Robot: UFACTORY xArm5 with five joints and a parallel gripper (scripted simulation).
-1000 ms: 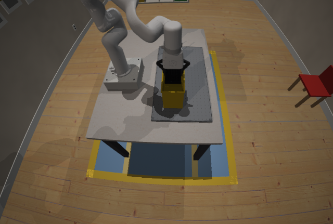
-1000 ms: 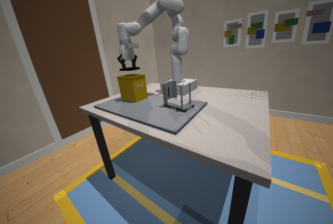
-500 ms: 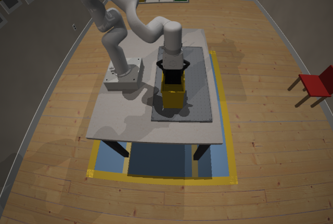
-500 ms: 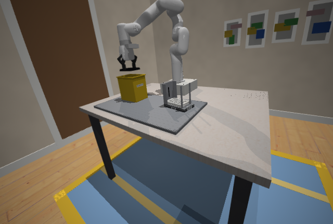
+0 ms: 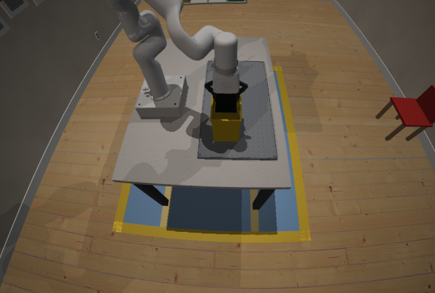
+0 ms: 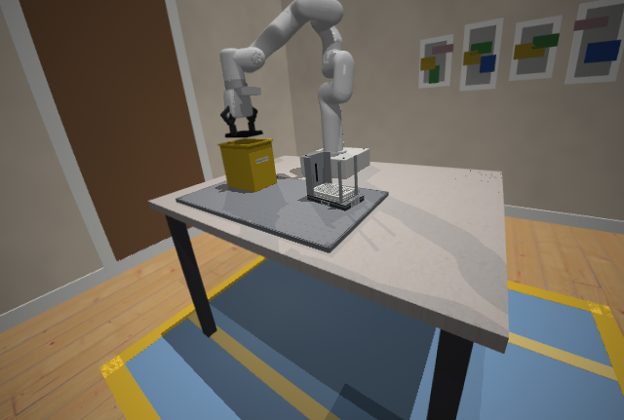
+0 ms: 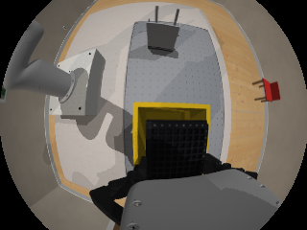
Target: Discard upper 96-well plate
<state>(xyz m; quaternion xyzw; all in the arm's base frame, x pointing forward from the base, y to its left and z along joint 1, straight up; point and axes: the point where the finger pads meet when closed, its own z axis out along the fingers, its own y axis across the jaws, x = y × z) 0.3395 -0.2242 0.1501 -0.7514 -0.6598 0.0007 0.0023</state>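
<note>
Now: hand 10 mm above the dark 96-well plate. Also, from my hand: yellow plastics bin W1: 130 mm below; then white well plate: 390 mm to the left, 190 mm below, 50 mm ahead.
</note>
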